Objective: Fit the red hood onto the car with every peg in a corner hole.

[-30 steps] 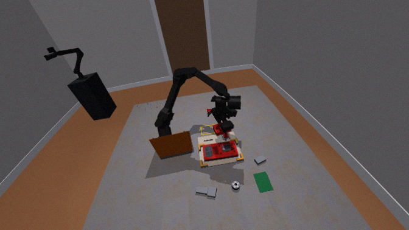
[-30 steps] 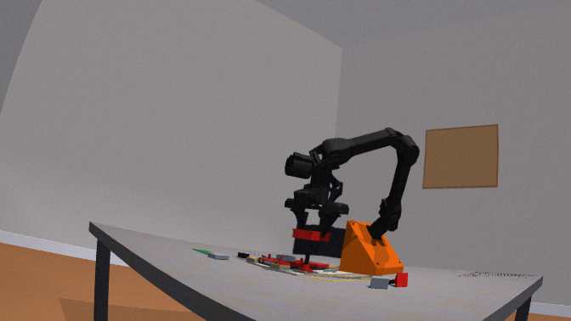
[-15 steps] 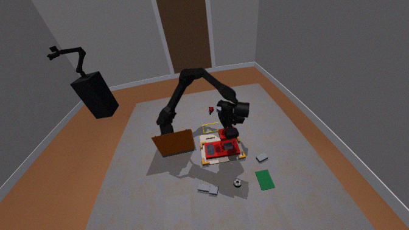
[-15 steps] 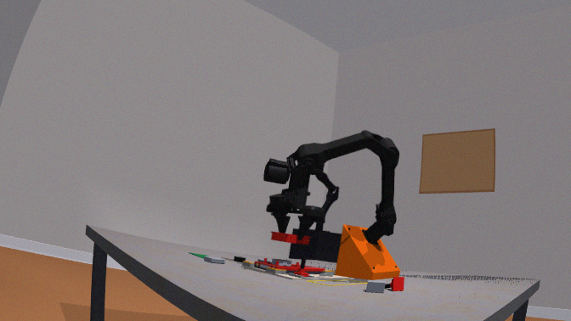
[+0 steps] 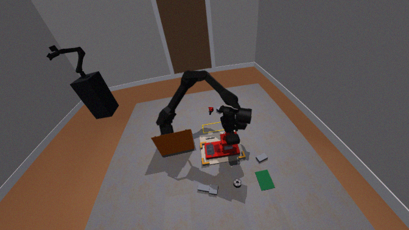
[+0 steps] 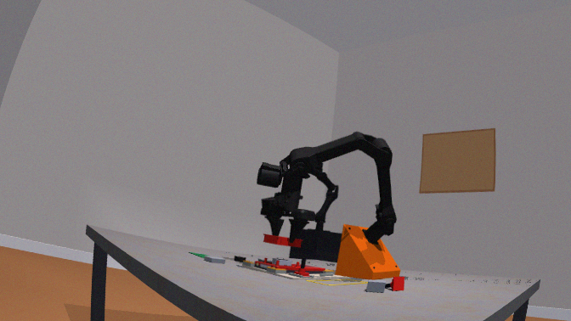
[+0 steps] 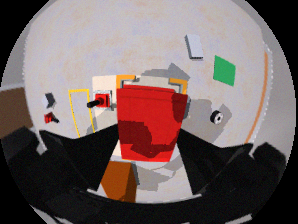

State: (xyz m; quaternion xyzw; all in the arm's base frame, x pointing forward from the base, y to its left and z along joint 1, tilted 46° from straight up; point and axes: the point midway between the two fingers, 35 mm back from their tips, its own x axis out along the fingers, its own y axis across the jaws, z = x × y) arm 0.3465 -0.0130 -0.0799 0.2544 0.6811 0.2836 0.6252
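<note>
My gripper tip is now 10 mm past the grey engine block, 10 mm to the right of it and 80 mm above it. From my gripper tip the other things lie so: green plate: 140 mm ahead, 220 mm to the right, 100 mm below; then red hood: right at my gripper tip; then jig: 40 mm behind, 20 mm to the left, 90 mm below.
</note>
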